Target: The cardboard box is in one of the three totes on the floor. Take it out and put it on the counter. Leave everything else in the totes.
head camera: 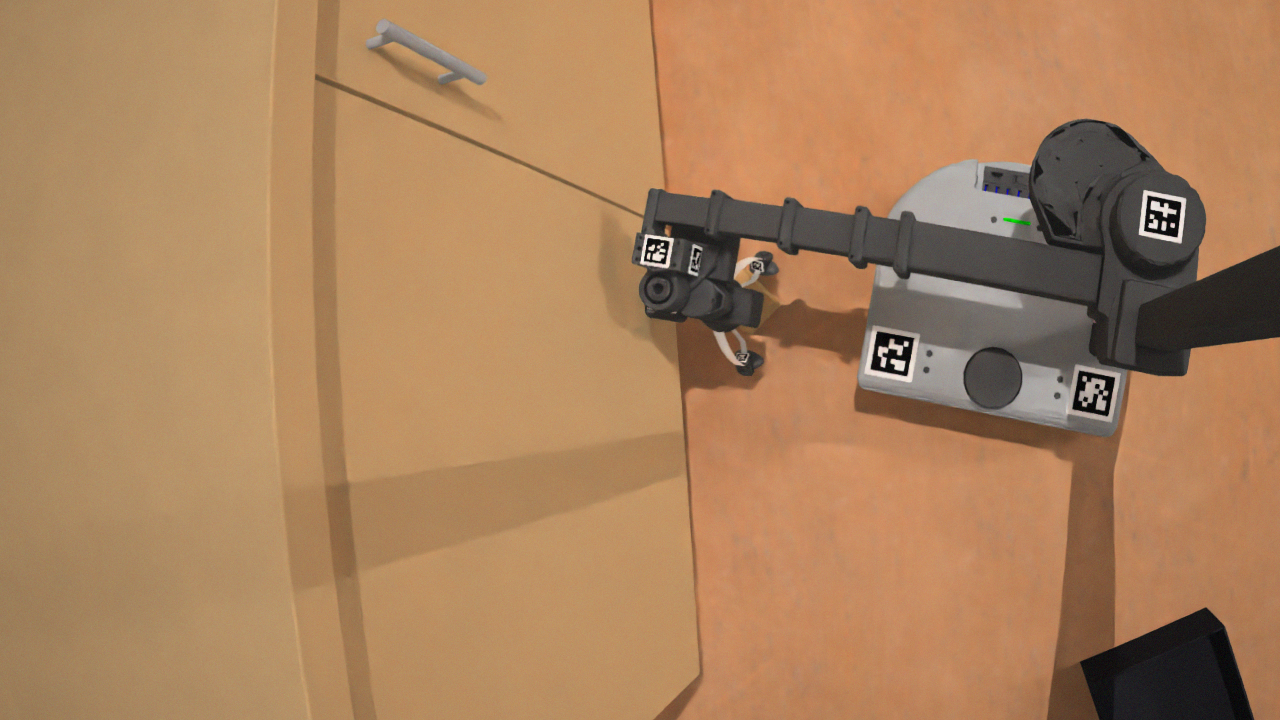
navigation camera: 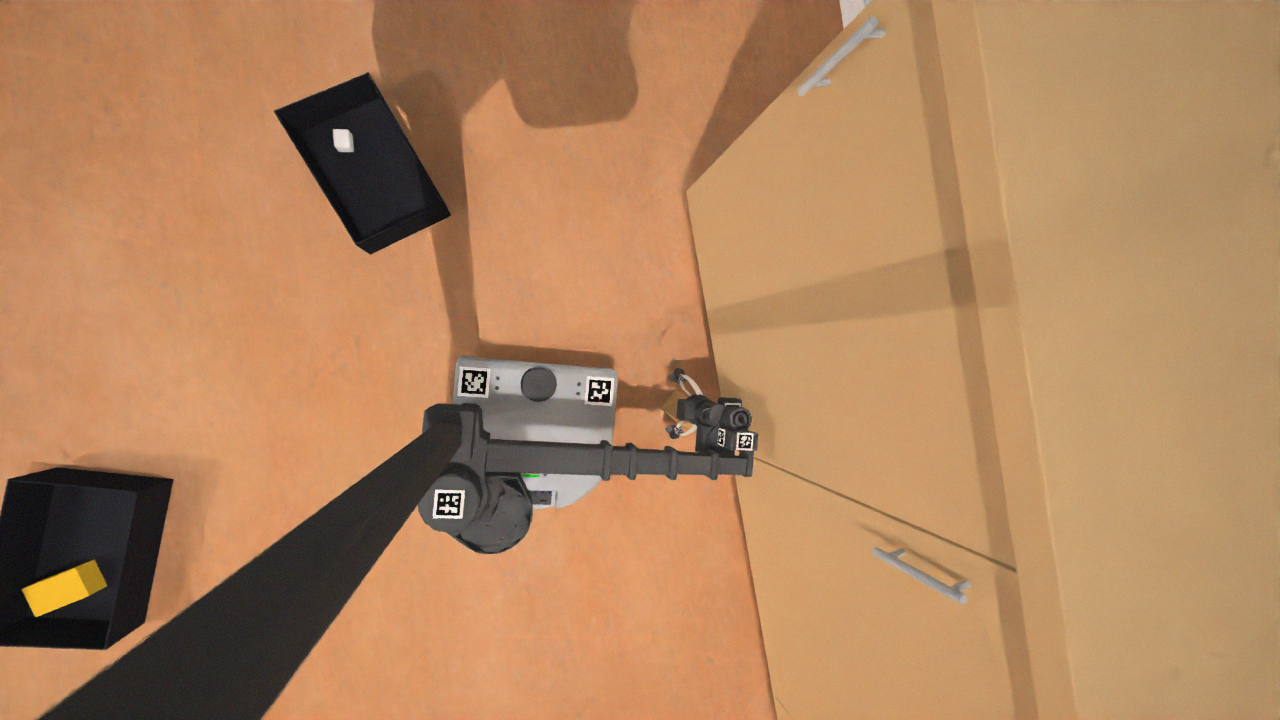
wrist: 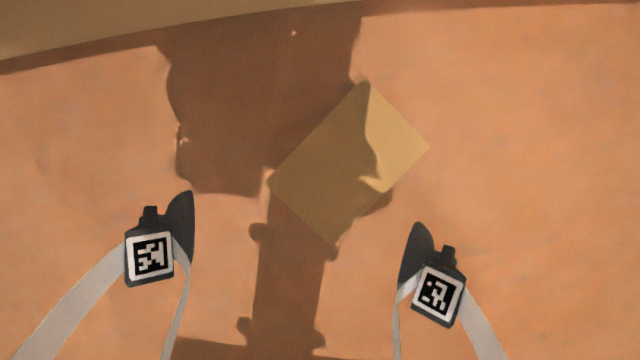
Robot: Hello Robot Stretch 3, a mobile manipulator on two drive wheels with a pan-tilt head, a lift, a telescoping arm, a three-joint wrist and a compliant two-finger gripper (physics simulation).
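Frame: origin at the robot's base, x ahead, y left, z up, level; centimetres.
Where they show: gripper, fingertip midpoint: (navigation camera: 673, 402); robot's base, origin of the base link: (head camera: 990, 374) (navigation camera: 536, 382).
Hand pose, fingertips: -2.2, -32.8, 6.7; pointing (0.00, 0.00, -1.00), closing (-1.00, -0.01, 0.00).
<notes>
Things, the pixels of their centre, and the offset from my fingertips, as dx, dy, dz. "spot": a spot on its surface instead. Level surfaces: height alone.
- tan cardboard box, body centre: (head camera: 741, 295) (navigation camera: 683, 411) -2.2, -4.2, -4.2
- counter, its level: dz +84.3
- small white block, body centre: (navigation camera: 343, 140) +52.2, +79.0, -5.0
- yellow box, body centre: (navigation camera: 66, 587) -44.8, +120.3, -4.2
- handle, surface spot: (head camera: 429, 55) (navigation camera: 919, 572) spot: -13.2, -10.3, +68.4
A tan cardboard box (head camera: 768, 304) (navigation camera: 670, 407) (wrist: 320, 170) lies on the floor near the cabinet front, turned like a diamond in the wrist view and partly in shadow. My gripper (head camera: 759, 311) (navigation camera: 676, 403) (wrist: 301, 232) is open above the floor; in the wrist view the box shows beyond the fingertips, touching neither. The wrist hides part of the box in the head view. The counter (head camera: 134, 358) (navigation camera: 1163, 358) is the tan top beside the cabinet. Two black totes show in the navigation view: one tote (navigation camera: 404, 231) (head camera: 1154, 641) and another tote (navigation camera: 145, 555) at the lower left.
A small white block (navigation camera: 342, 140) lies in the upper tote and a yellow box (navigation camera: 67, 588) in the lower-left tote. The cabinet front (head camera: 501, 358) (navigation camera: 850, 376) stands close to the wrist. A handle (head camera: 429, 55) (navigation camera: 921, 574) sticks out from it. The arm reaches across the base (head camera: 948, 304) (navigation camera: 537, 416).
</notes>
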